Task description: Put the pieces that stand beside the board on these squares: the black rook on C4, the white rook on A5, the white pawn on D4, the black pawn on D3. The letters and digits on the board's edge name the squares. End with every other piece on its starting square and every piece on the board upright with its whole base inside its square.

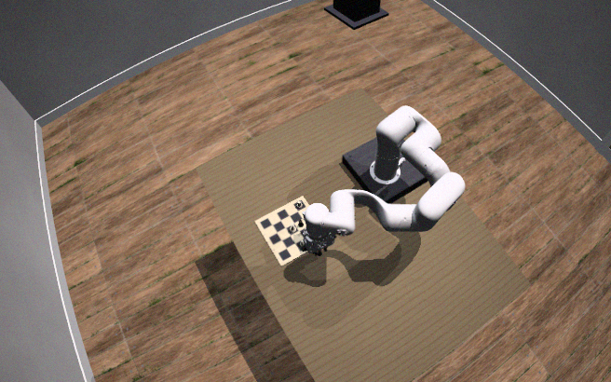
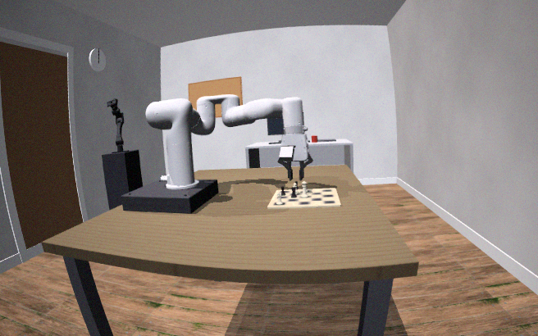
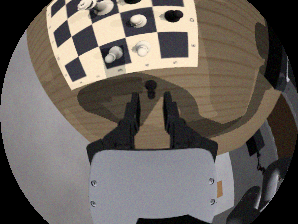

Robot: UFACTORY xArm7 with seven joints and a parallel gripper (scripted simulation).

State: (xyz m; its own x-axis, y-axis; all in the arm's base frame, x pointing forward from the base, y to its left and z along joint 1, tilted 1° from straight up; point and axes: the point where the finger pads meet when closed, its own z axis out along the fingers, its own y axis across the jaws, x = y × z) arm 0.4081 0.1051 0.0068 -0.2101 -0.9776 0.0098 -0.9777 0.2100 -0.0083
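The chessboard lies 14 cm to the right of my hand, 5 cm below it and 3 cm ahead of it.
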